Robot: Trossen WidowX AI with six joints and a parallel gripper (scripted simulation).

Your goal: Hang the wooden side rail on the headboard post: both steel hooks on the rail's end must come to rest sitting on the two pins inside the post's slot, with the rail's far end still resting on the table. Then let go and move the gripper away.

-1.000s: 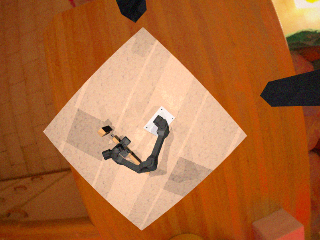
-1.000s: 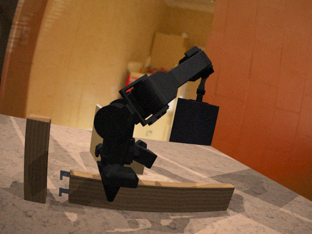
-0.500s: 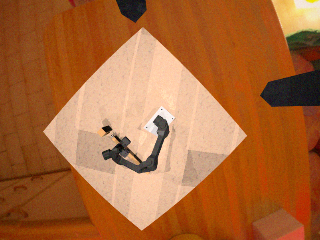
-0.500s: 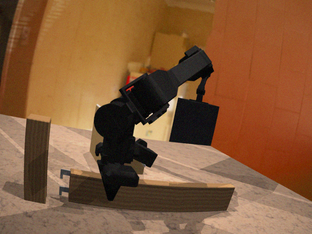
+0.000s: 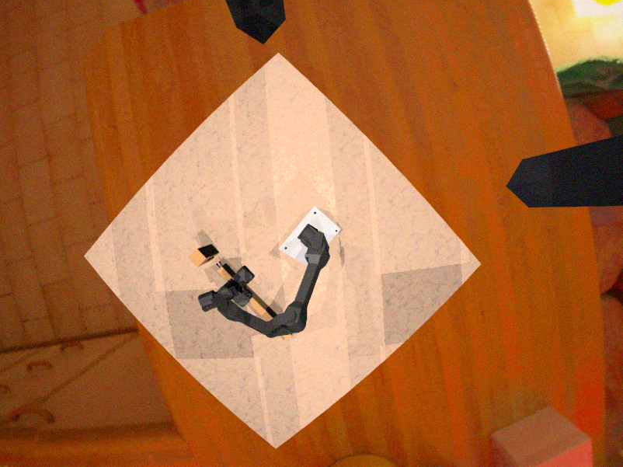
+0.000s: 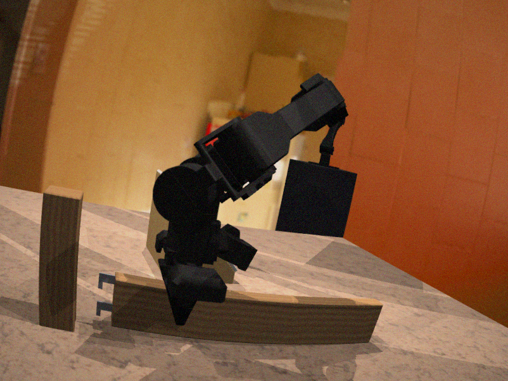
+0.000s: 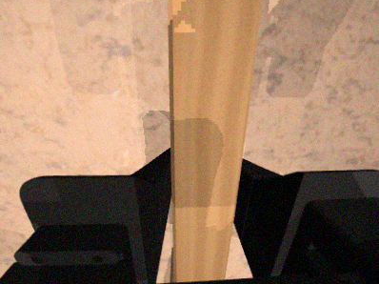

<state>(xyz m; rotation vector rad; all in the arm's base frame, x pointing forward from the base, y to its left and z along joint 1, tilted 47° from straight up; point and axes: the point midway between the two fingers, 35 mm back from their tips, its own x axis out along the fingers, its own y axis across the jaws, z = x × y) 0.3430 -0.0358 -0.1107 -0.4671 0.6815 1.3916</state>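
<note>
Right now the headboard post is 160 mm to the right of my gripper tip, 50 mm above it and 20 mm behind it.
</note>
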